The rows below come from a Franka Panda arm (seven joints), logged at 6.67 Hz.
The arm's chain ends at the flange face. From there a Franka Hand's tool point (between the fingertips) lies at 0.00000 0.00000 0.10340 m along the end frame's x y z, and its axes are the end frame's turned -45 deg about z.
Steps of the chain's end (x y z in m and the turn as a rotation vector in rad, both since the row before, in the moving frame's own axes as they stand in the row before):
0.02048 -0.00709 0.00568 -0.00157 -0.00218 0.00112
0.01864 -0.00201 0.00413 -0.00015 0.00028 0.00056
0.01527 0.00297 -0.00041 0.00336 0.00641 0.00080
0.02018 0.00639 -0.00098 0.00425 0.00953 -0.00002
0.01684 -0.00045 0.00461 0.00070 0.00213 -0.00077
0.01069 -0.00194 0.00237 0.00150 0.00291 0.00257
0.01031 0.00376 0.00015 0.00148 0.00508 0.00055
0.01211 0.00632 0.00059 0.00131 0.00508 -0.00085
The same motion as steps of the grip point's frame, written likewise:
0.01922 0.00942 0.00568 0.00043 -0.00265 0.00112
0.01461 0.01179 0.00413 -0.00030 0.00009 0.00056
0.00941 0.01312 -0.00041 -0.00216 0.00691 0.00080
0.01076 0.01917 -0.00099 -0.00373 0.00974 -0.00002
0.01243 0.01169 0.00461 -0.00101 0.00200 -0.00077
0.00925 0.00629 0.00237 -0.00100 0.00312 0.00257
0.00511 0.01021 0.00015 -0.00255 0.00464 0.00055
0.00456 0.01331 0.00059 -0.00267 0.00452 -0.00085

